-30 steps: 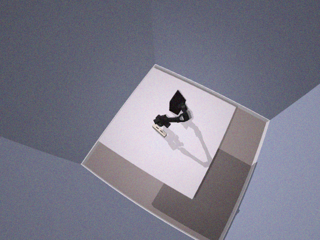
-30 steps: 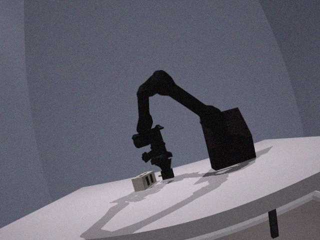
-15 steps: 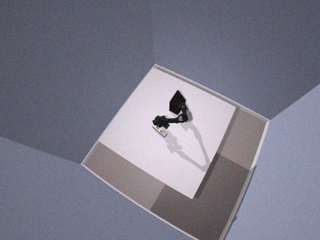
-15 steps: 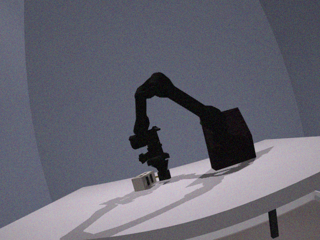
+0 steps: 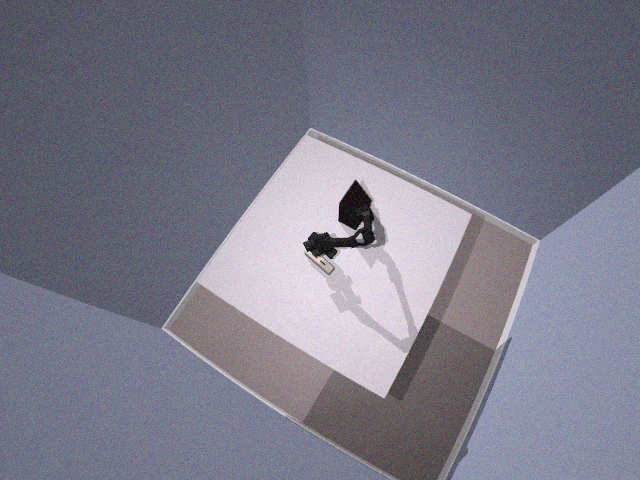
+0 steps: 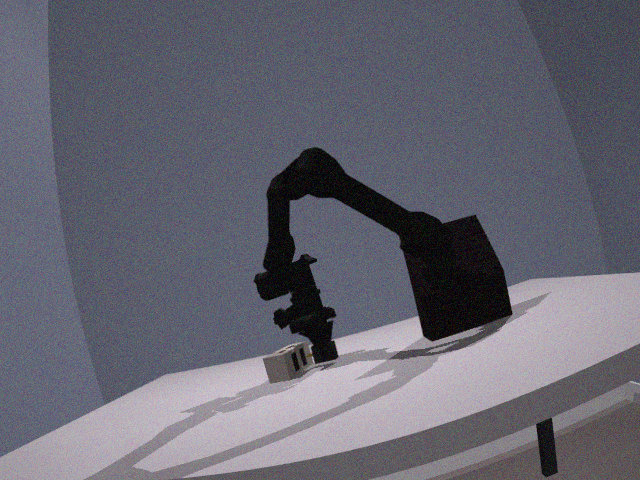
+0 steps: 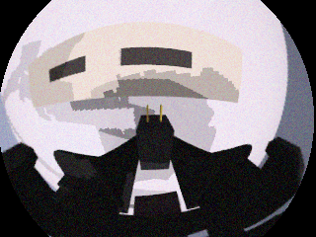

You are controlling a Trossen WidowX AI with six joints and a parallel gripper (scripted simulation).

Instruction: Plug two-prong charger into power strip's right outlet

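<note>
My gripper tip is now 2 cm short of the black two-prong charger and 1 cm below it.
</note>
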